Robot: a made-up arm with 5 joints.
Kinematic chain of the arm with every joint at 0, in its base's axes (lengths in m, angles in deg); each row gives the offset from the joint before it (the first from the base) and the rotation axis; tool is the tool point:
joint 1: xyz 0 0 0.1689 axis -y
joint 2: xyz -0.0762 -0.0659 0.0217 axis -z
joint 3: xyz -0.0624 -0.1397 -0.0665 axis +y
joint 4: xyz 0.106 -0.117 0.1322 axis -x
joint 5: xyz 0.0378 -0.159 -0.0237 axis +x
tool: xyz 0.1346 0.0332 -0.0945
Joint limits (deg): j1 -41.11..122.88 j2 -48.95..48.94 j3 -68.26..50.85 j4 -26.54..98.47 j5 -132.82..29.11
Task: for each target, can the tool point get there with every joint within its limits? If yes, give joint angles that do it. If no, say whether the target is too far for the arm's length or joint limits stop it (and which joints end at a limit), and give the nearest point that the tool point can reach.
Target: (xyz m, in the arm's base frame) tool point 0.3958 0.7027 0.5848
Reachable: no: too far | nearest point 0.2437 0.1041 0.4250 | short by 0.638 m
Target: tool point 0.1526 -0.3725 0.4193
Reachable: yes | joints 96.54 -19.78 38.52 13.34 7.99
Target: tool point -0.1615 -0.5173 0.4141
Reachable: yes | joints 69.37 -23.63 -45.67 13.46 -80.19
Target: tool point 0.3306 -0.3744 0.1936
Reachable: yes | joints 25.79 -25.40 30.26 21.69 -15.37
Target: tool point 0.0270 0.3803 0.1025
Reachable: no: joint limits stop it (at a limit: joint 1, joint 2, joint 3, joint 4, joint 5) | nearest point 0.2450 0.1068 -0.0742 | short by 0.392 m
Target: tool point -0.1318 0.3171 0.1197
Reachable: no: joint limits stop it (at a limit: joint 1, joint 2, joint 4, joint 5) | nearest point -0.2923 0.0781 0.3603 | short by 0.375 m
